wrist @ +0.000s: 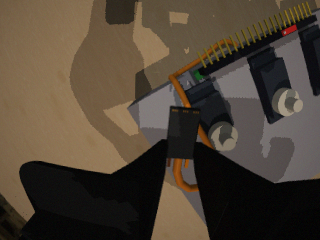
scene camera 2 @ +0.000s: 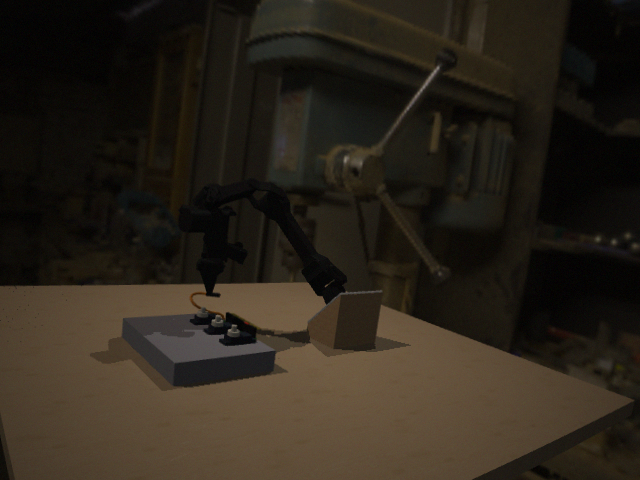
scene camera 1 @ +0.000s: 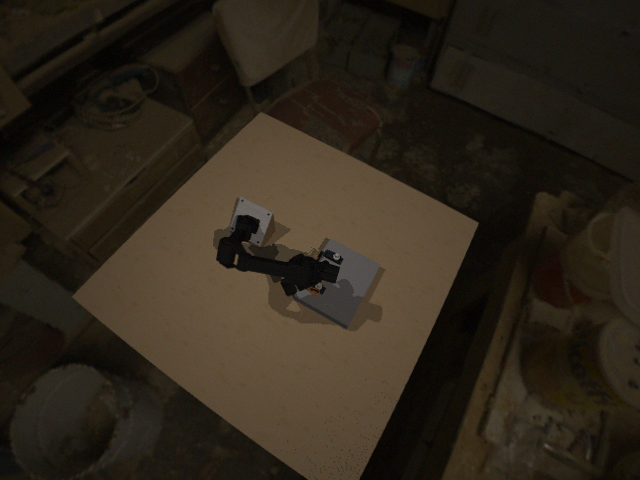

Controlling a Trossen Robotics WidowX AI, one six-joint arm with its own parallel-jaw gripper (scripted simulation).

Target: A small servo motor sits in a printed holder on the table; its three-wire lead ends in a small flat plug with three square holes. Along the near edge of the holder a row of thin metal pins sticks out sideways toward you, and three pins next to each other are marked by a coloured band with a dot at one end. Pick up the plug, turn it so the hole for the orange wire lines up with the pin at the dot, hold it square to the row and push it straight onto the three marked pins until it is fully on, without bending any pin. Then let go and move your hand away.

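My gripper [scene camera 2: 209,293]. Gripper again [wrist: 180,147].
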